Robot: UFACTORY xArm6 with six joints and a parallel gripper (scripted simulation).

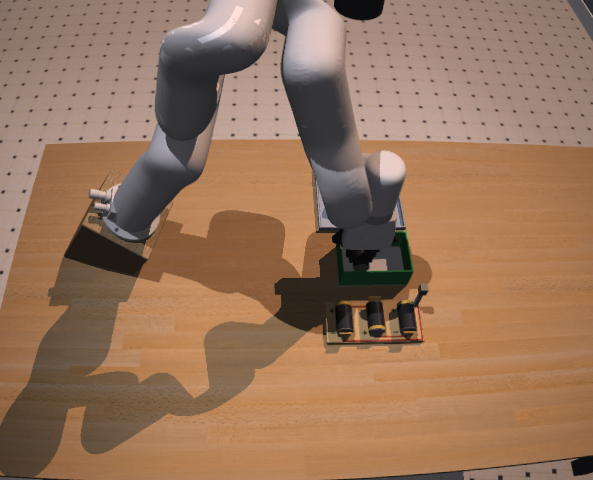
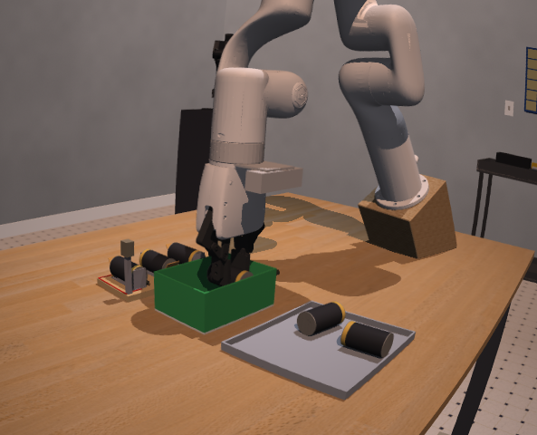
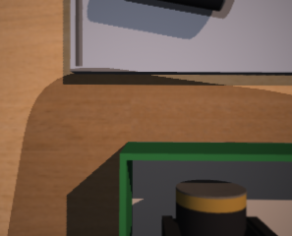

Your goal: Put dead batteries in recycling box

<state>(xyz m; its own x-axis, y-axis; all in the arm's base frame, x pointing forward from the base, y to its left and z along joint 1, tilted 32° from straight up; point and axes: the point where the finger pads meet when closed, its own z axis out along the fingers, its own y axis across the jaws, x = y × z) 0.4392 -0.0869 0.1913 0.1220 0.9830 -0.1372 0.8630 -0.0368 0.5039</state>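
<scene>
Now: the green recycling box 3 cm ahead of my hand and 4 cm below it. The rest, counted from my hand: grey tray 5 cm ahead, 18 cm to the left, 5 cm below.
</scene>
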